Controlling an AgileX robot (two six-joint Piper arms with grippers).
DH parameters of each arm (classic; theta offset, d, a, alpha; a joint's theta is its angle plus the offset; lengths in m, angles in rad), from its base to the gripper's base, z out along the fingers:
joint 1: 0 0.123 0 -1.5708
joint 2: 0.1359 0 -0.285 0
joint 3: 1.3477 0 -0.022 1.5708
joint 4: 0 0.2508 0 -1.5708
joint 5: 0 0 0.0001 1.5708
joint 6: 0 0.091 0 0
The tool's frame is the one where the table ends.
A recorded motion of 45 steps. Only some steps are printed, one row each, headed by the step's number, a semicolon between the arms.
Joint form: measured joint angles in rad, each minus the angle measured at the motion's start. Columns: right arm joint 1, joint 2, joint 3, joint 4, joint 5, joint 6; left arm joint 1, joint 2, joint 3, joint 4, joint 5, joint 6.
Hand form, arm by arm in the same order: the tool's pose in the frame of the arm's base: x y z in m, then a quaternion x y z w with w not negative. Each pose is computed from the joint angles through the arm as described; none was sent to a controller.
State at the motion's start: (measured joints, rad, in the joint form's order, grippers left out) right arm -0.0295 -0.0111 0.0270 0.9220 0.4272 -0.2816; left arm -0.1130 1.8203 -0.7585 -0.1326 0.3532 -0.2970
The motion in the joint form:
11: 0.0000 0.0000 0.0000 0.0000 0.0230 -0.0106; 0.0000 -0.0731 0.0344 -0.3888 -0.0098 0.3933
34: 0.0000 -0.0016 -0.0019 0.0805 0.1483 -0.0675; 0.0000 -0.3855 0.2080 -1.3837 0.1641 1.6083
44: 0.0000 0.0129 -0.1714 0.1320 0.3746 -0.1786; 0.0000 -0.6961 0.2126 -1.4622 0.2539 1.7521
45: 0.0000 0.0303 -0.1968 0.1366 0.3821 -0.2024; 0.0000 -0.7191 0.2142 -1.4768 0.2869 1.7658
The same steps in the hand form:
11: 0.0501 0.0302 0.1802 0.12383 0.76402 0.29953 0.55787; 0.2798 -0.0472 0.1206 -0.12643 0.97450 -0.12228 0.13931
34: 0.0449 0.0405 0.1778 0.09067 0.77877 0.33868 0.52018; 0.2378 -0.0723 0.1857 0.05484 0.90403 -0.28925 0.30993
44: 0.0275 0.0561 0.2236 -0.03128 0.76986 0.36997 0.51909; 0.2036 -0.0754 0.2614 0.14270 0.81686 -0.31687 0.46040
45: 0.0272 0.0567 0.2309 -0.04335 0.76761 0.36671 0.52385; 0.1988 -0.0773 0.2672 0.15338 0.80480 -0.32989 0.46898

